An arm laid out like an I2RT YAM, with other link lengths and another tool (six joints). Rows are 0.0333 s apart.
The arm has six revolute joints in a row. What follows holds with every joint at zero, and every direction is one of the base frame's. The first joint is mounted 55.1 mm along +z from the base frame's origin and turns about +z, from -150 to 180 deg. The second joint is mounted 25.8 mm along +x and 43.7 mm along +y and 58.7 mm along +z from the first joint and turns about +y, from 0 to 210 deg. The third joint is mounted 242.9 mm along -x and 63.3 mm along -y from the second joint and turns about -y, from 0 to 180 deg. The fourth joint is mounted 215.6 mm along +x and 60.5 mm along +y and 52.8 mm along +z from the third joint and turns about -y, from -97 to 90 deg. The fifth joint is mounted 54.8 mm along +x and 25.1 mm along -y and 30 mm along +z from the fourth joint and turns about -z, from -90 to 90 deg. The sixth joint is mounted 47.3 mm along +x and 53.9 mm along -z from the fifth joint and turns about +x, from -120 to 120 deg. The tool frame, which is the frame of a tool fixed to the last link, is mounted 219 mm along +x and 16 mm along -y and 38 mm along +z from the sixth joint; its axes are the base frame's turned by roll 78.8, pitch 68 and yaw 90 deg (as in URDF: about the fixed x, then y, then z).
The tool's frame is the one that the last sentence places.
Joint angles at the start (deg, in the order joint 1, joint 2, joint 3, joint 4, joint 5, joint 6):
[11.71, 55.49, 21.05, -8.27, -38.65, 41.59]
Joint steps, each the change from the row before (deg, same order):
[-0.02, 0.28, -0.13, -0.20, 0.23, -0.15]
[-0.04, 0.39, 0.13, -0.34, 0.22, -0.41]
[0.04, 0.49, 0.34, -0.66, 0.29, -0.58]
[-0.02, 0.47, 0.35, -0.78, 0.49, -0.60]
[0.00, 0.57, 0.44, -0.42, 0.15, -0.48]
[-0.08, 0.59, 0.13, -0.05, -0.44, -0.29]
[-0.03, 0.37, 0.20, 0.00, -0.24, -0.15]
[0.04, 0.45, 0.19, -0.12, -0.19, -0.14]
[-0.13, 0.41, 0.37, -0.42, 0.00, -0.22]
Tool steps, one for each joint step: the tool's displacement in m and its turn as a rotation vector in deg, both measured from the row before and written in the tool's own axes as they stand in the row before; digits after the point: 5 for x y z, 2 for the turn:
[-0.00001, -0.00363, -0.00029, 0.53, -0.06, 0.23]
[-0.00047, -0.00247, -0.00018, 0.52, -0.01, -0.02]
[-0.00013, -0.00263, -0.00019, 0.70, 0.09, -0.09]
[-0.00101, -0.00339, -0.00064, 0.86, -0.11, -0.06]
[-0.00055, -0.00099, 0.00022, 0.46, 0.10, -0.13]
[0.00155, -0.00095, 0.00092, 0.14, 0.49, 0.17]
[0.00046, 0.00041, 0.00065, 0.00, 0.25, 0.02]
[0.00104, -0.00065, 0.00069, 0.17, 0.32, 0.14]
[-0.00056, -0.00071, -0.00007, 0.31, 0.04, 0.15]

